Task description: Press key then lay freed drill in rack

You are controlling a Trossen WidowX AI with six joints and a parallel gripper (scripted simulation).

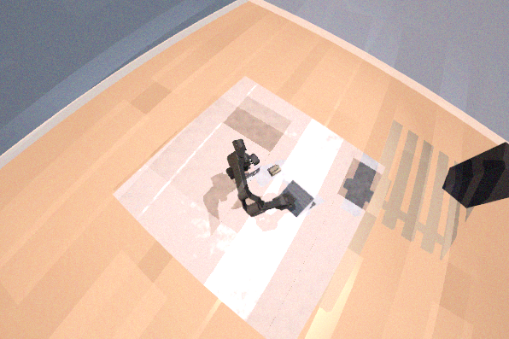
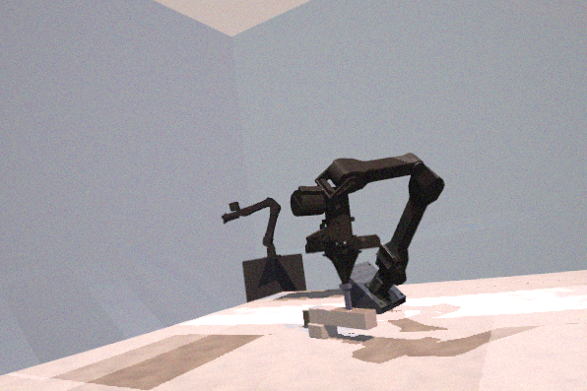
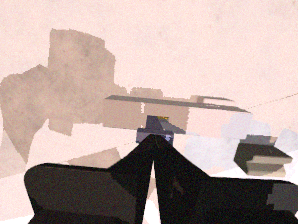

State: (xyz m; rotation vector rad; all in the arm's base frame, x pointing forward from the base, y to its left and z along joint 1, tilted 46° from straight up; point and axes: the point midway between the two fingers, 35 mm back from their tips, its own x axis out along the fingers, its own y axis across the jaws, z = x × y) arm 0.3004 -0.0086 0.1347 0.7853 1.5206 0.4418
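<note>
The purple key lies 30 mm below my gripper tip. Round my gripper tip: pale block 80 mm below, 30 mm to the right, 10 mm behind; then brown block 180 mm to the right, 120 mm behind, 100 mm below; then yellow drill 70 mm below, 50 mm to the right, 10 mm behind.
</note>
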